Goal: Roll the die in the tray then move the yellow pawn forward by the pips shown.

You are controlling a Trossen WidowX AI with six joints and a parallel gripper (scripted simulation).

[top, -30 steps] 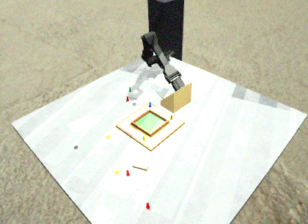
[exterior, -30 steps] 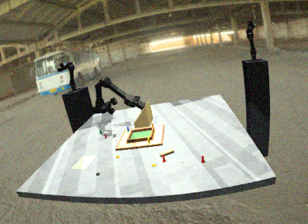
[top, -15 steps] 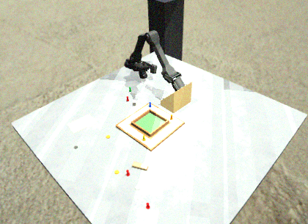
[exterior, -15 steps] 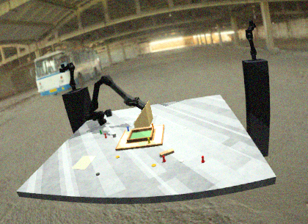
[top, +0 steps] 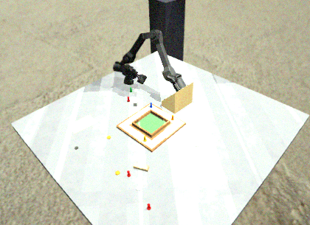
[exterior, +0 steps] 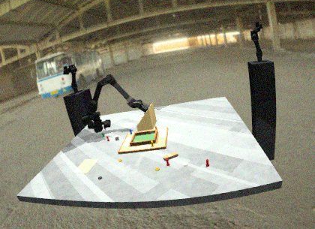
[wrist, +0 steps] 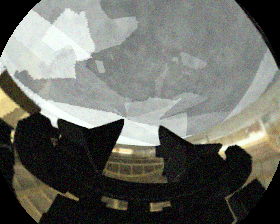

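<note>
My gripper tip is 180 mm short of the white die and 220 mm to the right of it. Also, from my gripper tip: green tray (230 mm ahead, 440 mm to the left, 10 mm below); blue pawn (130 mm ahead, 310 mm to the left, 20 mm above); green pawn (120 mm ahead, 70 mm to the left).
</note>
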